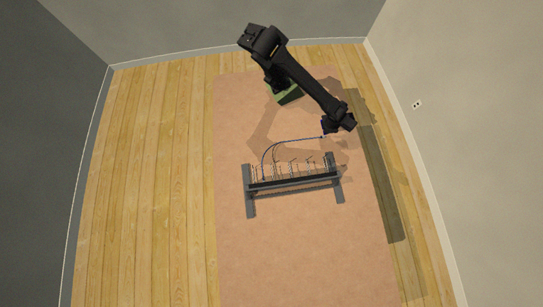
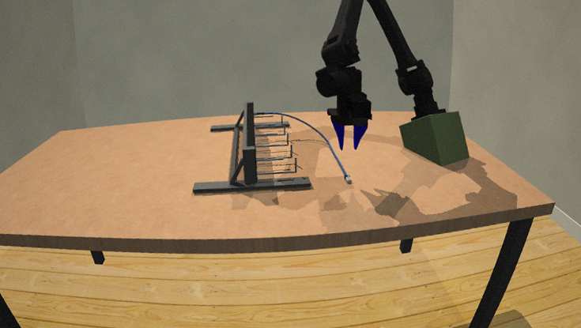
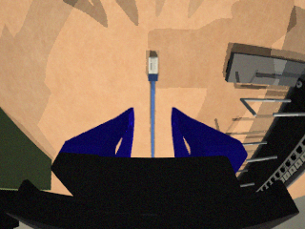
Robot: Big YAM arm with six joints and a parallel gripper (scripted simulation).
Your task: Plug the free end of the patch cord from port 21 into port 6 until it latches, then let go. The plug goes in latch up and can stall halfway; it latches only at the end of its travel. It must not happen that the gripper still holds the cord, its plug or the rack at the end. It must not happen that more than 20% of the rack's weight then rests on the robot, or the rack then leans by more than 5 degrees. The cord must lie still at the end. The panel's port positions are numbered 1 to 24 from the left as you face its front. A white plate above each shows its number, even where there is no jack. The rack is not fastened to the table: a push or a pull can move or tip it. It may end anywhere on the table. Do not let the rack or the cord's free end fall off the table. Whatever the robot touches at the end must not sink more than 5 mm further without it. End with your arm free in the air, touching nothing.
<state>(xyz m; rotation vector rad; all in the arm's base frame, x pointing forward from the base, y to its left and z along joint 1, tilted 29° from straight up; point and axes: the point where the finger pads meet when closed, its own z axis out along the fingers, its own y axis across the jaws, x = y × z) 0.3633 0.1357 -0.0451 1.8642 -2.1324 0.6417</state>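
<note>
Right now my hand is 2 cm to the right of the plug and 8 cm above it.
</note>
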